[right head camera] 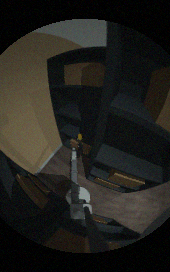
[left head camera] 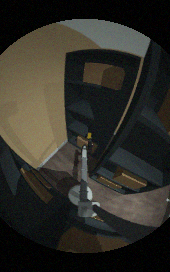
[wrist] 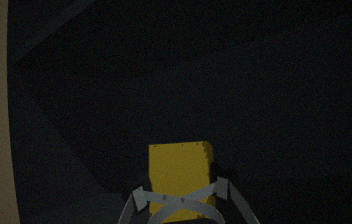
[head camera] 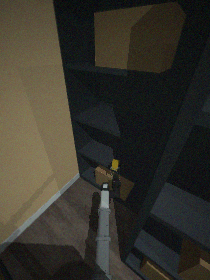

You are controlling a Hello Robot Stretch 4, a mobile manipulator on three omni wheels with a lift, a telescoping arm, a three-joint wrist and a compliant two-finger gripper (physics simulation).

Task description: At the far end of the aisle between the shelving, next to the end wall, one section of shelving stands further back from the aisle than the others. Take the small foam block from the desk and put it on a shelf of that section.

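Frame: origin at the robot's base, x down, y left, z ahead, level; millimetres.
Seen in the pictures: gripper, between the fingertips: (right head camera: pixel 79 135) (left head camera: pixel 88 134) (wrist: pixel 178 180) (head camera: pixel 114 163); robot's base, origin of its link: (right head camera: pixel 78 196).
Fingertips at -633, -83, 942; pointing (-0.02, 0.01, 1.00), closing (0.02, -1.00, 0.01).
Observation:
Offsets run from my fingertips to a thing's top centre, as dx, dy, dz. "pt": to the spot under its first point. Level surfaces: height alone.
The small foam block, yellow @(-44, -4, -13) (head camera: pixel 115 163) (left head camera: pixel 89 135) (right head camera: pixel 80 136) (wrist: pixel 180 165), is upright between the fingertips of my gripper (head camera: pixel 115 168) (wrist: pixel 178 180), which is shut on it. In the wrist view its lower part is behind the crossed finger straps. The set-back dark shelving section @(pt -330, +172, +259) (head camera: pixel 98 119) (left head camera: pixel 82 109) stands beside the end wall. In the head view the block shows against its lower part, right of the low shelf boards. In the wrist view a board edge shows at upper left and a paler surface at lower left. The gap beneath the block cannot be judged.
A large cardboard box (head camera: pixel 112 40) sits high in the section; a smaller box (head camera: pixel 103 176) shows low, behind the gripper. The tan end wall (head camera: pixel 30 100) is at left. Nearer shelving (head camera: pixel 185 207) with boxes juts out at right. My arm (head camera: pixel 103 235) extends above the wooden floor @(dx +661) (head camera: pixel 55 215).

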